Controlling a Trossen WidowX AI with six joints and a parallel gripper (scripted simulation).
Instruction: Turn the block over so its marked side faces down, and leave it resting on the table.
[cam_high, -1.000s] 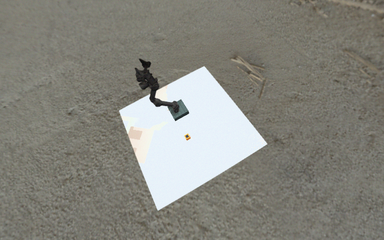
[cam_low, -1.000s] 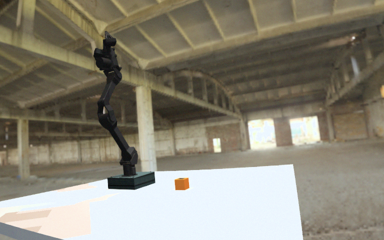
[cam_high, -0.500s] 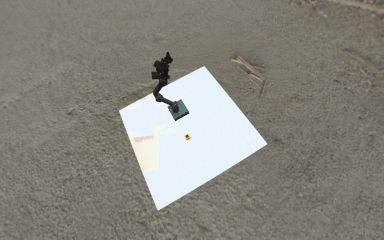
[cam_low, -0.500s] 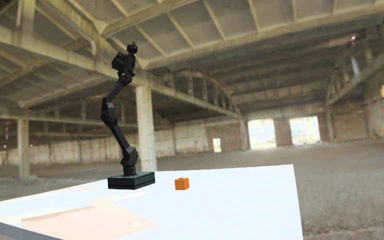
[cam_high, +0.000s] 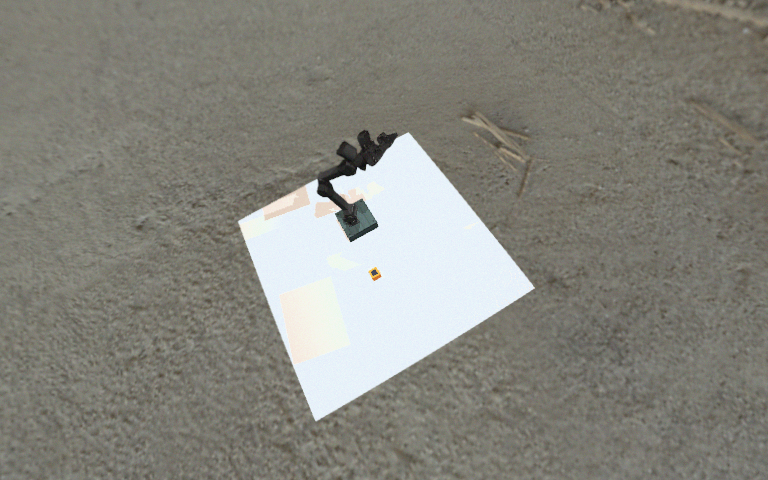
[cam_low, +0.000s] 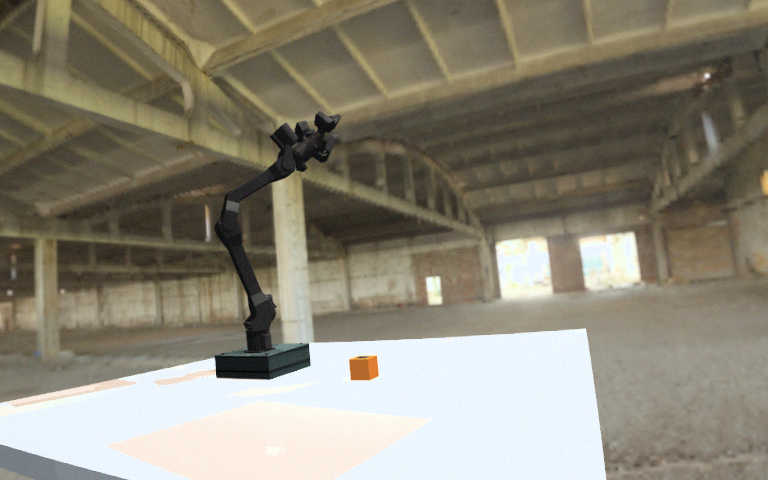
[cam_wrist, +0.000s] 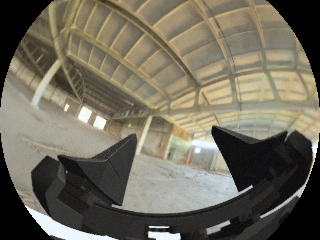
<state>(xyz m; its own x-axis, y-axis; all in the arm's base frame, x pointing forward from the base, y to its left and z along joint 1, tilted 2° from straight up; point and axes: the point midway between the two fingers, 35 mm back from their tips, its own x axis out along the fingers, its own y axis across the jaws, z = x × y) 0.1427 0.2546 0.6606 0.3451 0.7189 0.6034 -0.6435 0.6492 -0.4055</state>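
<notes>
Right now my gripper tip is 720 mm above the orange block, 280 mm to the left of it and 190 mm short of it.
</notes>
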